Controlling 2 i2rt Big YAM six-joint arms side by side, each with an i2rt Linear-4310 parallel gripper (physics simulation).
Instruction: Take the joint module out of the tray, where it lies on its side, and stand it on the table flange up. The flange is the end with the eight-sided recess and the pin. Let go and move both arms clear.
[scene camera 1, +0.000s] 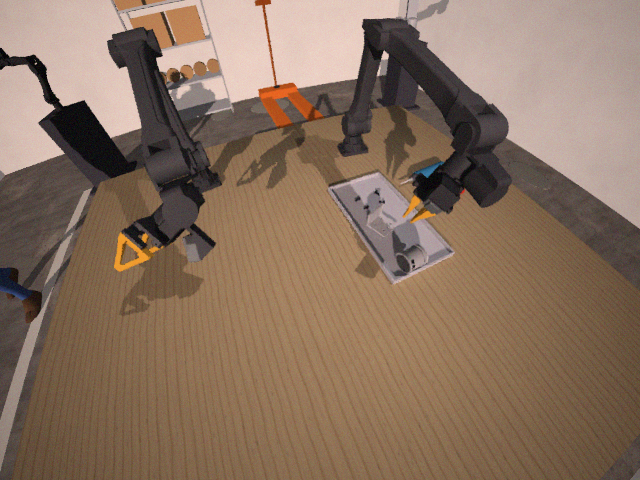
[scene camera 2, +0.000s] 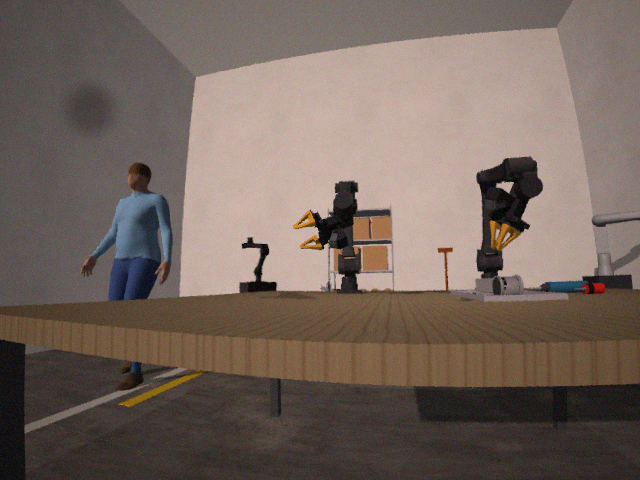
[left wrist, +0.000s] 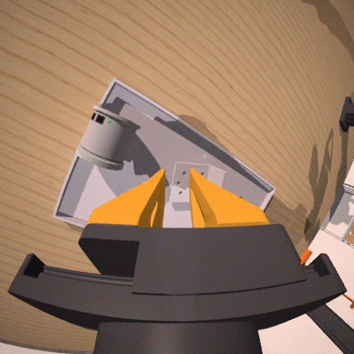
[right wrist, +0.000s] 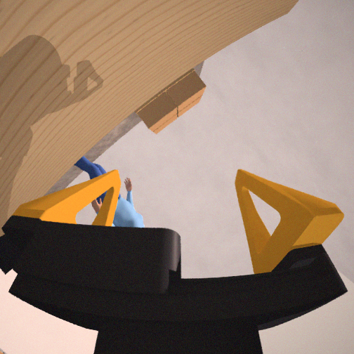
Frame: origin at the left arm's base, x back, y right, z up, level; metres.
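Where they show: left gripper, between the fingertips: (scene camera 1: 407, 219) (scene camera 2: 495, 249); right gripper, between the fingertips: (scene camera 1: 129, 261) (scene camera 2: 296, 237); left arm's base, origin of its link: (scene camera 1: 352, 150); right arm's base, origin of its link: (scene camera 1: 206, 185) (scene camera 2: 349, 293).
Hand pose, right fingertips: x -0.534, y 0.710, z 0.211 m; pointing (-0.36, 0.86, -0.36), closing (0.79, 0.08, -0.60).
Note:
Each offset is from my right fingertips to the top centre of the thing. "*": to the spot under its first point. Level surfaces: height alone.
The grey joint module @(* dx -0.088, dy -0.630, dz -0.148 m) (scene camera 1: 412, 258) (scene camera 2: 509, 285) (left wrist: 102, 140) lies on its side at the near end of the shallow tray @(dx +0.107, dy -0.656, dz -0.195 m) (scene camera 1: 356, 231) (left wrist: 194, 129). One round end faces the near left in scene camera 1; I cannot tell for certain which end is the flange. My left gripper (scene camera 1: 408, 219) (scene camera 2: 496, 249) (left wrist: 177, 175) is above the tray, its fingertips nearly together with no object between them, apart from the module. My right gripper (scene camera 2: 298, 237) (right wrist: 177, 175) is wide open and empty, raised over the table's left side, far from the tray.
A pale bracket (scene camera 1: 379, 223) (left wrist: 187, 182) lies in the tray, with small dark parts near it. A blue and red screwdriver @(* dx +0.259, dy -0.913, dz -0.171 m) (scene camera 1: 428, 169) (scene camera 2: 568, 286) lies beyond the tray. A person (scene camera 2: 140, 222) stands beyond the table's left side. The wooden table @(dz -0.211 m) (scene camera 1: 289, 335) carries both arms.

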